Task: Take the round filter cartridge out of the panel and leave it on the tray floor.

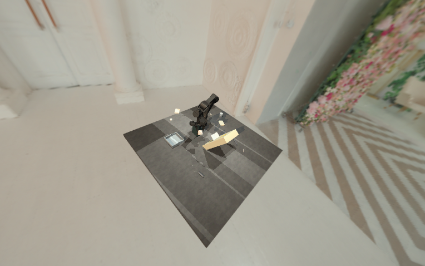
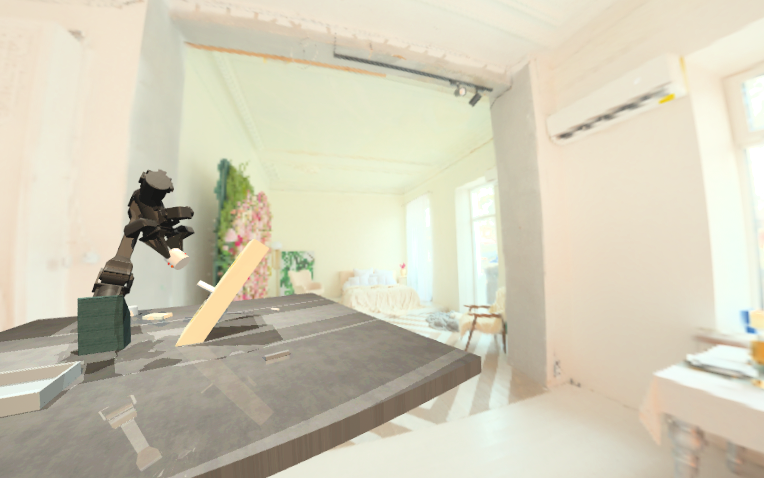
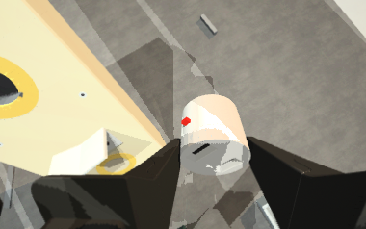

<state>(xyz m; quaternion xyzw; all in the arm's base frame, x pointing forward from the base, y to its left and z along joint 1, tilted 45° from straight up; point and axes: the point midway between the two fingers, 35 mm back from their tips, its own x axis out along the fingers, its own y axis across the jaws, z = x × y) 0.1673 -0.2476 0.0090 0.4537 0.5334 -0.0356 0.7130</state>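
Now: gripper tip 260 mm past the tray, 250 mm above it and 100 mm to the left of it. Round my gripper tip: round filter cartridge (right at my gripper tip); beige service panel (160 mm to the left, 130 mm ahead, 110 mm below).
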